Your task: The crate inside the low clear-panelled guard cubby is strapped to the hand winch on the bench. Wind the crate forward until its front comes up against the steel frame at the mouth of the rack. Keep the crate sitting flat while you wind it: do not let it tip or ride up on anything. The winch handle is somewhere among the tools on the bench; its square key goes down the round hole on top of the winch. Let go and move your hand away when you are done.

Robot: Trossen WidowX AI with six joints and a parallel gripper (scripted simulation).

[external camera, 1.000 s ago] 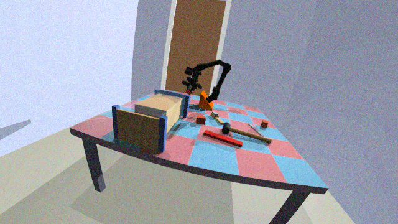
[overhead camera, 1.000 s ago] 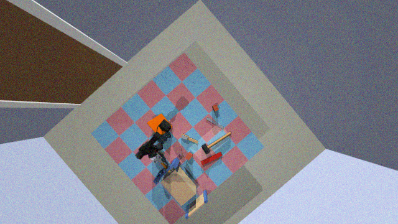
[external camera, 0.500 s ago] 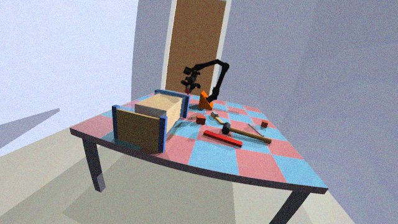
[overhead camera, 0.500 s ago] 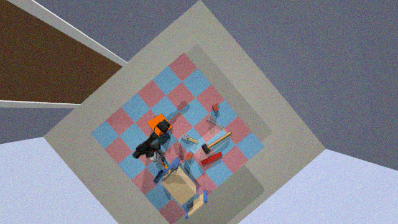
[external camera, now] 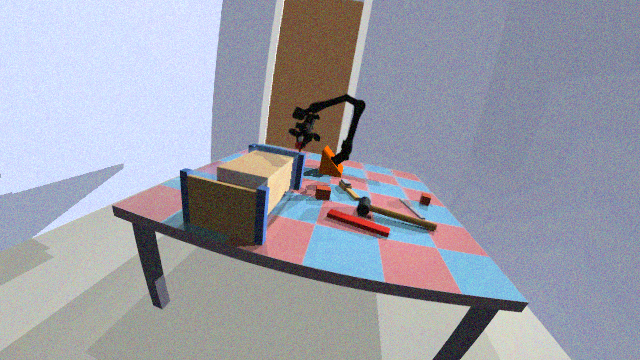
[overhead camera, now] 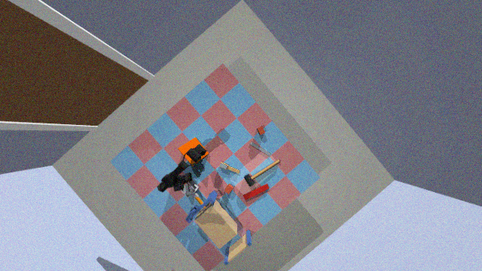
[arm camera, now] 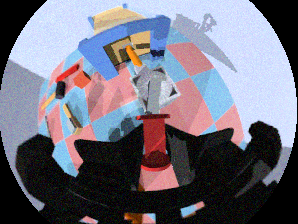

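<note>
Right now the blue steel frame is 230 mm ahead of my gripper tip, 40 mm to the right of it and 20 mm below it. Round my gripper tip: winch 60 mm ahead, 50 mm to the right, 100 mm below; then dark red knob 10 mm behind, 10 mm to the left; then brush 150 mm ahead, 310 mm to the left, 110 mm below.
</note>
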